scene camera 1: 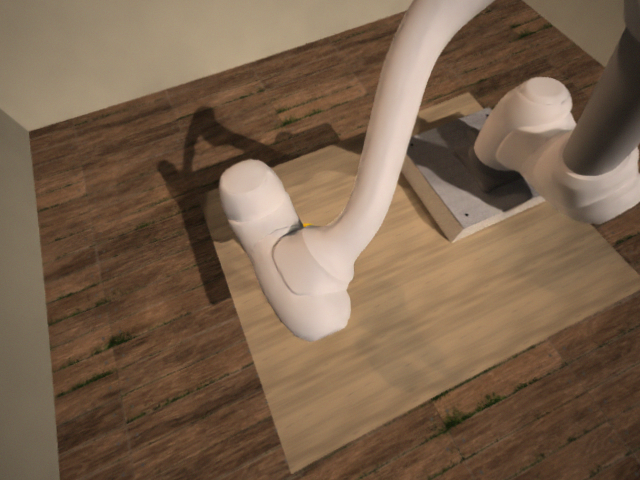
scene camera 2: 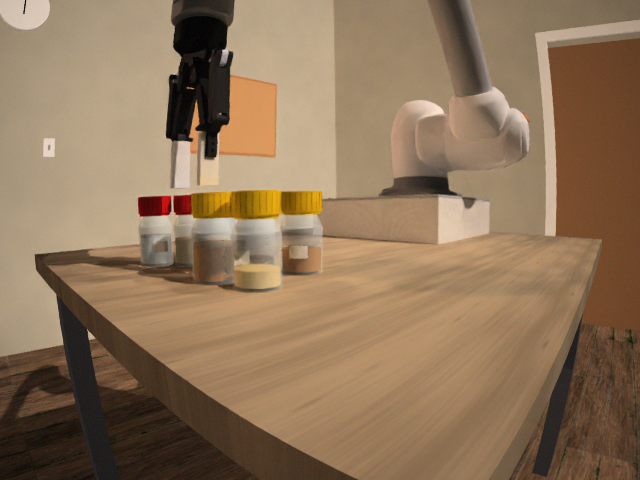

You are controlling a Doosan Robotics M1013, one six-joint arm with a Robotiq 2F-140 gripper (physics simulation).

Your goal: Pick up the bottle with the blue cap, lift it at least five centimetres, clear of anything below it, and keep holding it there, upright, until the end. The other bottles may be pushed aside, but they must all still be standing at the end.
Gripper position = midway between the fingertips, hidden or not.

In view: my gripper (scene camera 2: 193, 186), a yellow-capped bottle (scene camera 2: 302, 232) and a yellow-capped bottle (scene camera 2: 211, 234).
